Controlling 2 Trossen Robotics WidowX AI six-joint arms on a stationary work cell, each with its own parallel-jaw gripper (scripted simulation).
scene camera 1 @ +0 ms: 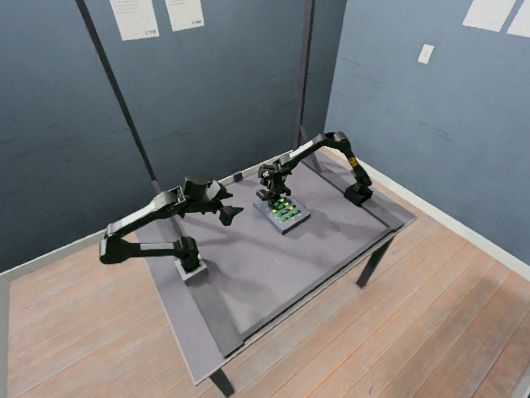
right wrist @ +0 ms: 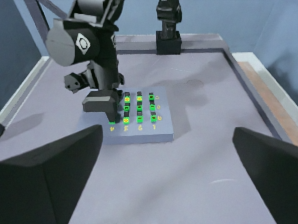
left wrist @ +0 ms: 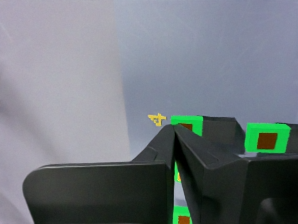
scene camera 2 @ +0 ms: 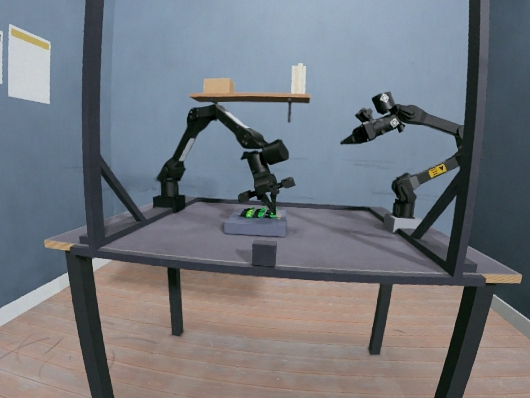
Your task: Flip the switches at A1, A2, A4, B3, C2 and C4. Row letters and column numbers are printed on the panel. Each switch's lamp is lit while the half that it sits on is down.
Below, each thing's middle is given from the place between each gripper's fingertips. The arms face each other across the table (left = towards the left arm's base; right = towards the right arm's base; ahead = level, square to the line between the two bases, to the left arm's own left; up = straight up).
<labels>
I see my left gripper (scene camera 2: 275, 214) 40 mm above the switch A4 (left wrist: 222, 130).
Now: the switch A4 130 mm behind my right hand (scene camera 1: 238, 202), 250 mm to the left of it and 270 mm below it.
</labels>
